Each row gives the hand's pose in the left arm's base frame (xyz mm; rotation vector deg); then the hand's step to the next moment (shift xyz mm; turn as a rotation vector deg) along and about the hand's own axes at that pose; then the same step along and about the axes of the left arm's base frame.
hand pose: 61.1 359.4 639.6 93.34 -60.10 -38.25
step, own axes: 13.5 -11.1 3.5 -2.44 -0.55 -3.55
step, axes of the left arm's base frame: 6.7 -12.7 -10.6 2.00 3.84 0.38
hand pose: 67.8 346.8 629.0 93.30 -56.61 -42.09
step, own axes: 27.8 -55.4 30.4 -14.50 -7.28 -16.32
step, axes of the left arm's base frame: 0.6 -32.2 -61.1 8.76 21.08 -2.89
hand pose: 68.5 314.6 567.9 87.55 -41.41 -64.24
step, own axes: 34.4 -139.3 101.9 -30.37 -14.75 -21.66
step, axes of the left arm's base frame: -96.0 -34.3 -143.5 6.89 39.12 -5.60
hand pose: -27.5 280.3 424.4 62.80 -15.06 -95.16
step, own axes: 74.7 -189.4 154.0 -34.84 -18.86 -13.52
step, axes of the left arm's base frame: -239.9 -40.7 -77.2 -1.98 41.79 -1.43
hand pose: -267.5 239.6 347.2 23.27 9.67 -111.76
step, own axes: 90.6 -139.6 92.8 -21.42 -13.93 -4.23
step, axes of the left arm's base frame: -178.5 -49.5 44.6 -4.18 25.41 2.76
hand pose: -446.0 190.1 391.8 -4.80 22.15 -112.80
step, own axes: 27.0 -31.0 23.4 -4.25 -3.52 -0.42
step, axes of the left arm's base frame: -33.1 -18.2 28.5 -1.39 5.23 1.18
